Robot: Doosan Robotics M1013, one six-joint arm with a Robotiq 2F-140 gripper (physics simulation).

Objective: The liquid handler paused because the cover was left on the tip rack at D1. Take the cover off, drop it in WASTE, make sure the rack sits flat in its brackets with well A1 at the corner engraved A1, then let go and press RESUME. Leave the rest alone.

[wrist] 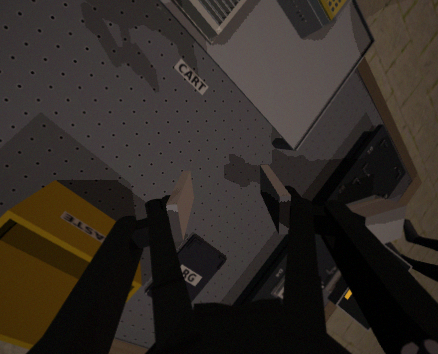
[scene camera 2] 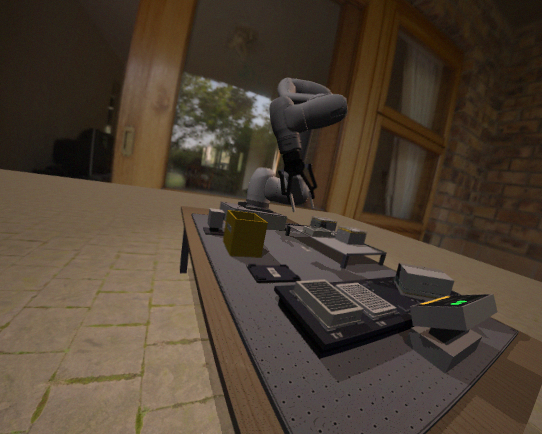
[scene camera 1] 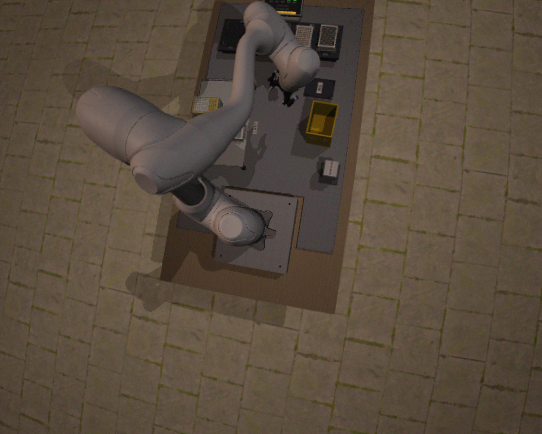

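Where they show: gripper, fingertip midpoint: [wrist: 226, 181] [scene camera 2: 303, 209] [scene camera 1: 276, 96]; arm's base, origin of the base link: [scene camera 2: 256, 209].
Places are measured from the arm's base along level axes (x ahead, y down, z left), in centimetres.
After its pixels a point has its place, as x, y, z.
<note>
My gripper [scene camera 1: 282, 90] @(58.6, -11.2, 0.8) [scene camera 2: 303, 204] @(58.6, -11.2, 0.8) [wrist: 226, 181] @(58.6, -11.2, 0.8) is partly open and empty, high above the perforated board between the cart and the bin. The yellow WASTE bin [scene camera 1: 320, 139] @(47.1, -0.1, -22.1) [scene camera 2: 245, 237] @(63.1, 1.0, -22.2) [wrist: 60, 200] @(49.5, 3.0, -15.2) stands beside it, at the left in the wrist view. The black deck [scene camera 1: 230, 37] @(94.9, 3.7, 37.1) [scene camera 2: 345, 341] @(110.4, 4.3, -15.3) [wrist: 372, 162] @(92.4, 3.7, 34.2) lies at the far end from the arm base; its end slot with bare brackets shows at the right in the wrist view. A light grey block [scene camera 2: 425, 281] @(102.6, -2.0, 18.2) [wrist: 385, 225] @(99.3, -3.8, 22.1) stands at the deck. Its cover or rack, and any A1 engraving, cannot be made out.
A raised cart [scene camera 1: 216, 87] @(64.8, 2.3, 35.8) [scene camera 2: 367, 248] @(61.2, 2.3, 39.2) [wrist: 285, 85] @(60.8, 2.3, 22.5) carries a yellow-topped rack [scene camera 1: 206, 105] @(51.5, -4.7, 34.8) [scene camera 2: 351, 235] @(56.9, -2.3, 30.9) [wrist: 337, 7] @(55.6, -4.7, 30.7) and other racks. Two plates [scene camera 1: 304, 35] @(101.0, 2.8, -1.8) [scene camera 1: 328, 36] @(101.1, 1.0, -14.1) sit on the deck. A dark pad [scene camera 1: 327, 90] @(75.9, 7.6, -19.4) [scene camera 2: 260, 273] @(77.6, 7.5, -20.0) [wrist: 202, 250] @(74.9, 7.5, -9.6), a display [scene camera 2: 455, 312] @(117.5, -4.0, 2.3) and a small box [scene camera 1: 330, 169] @(33.7, -2.1, -29.7) [scene camera 2: 216, 219] @(37.7, 1.4, -29.8) stand around.
</note>
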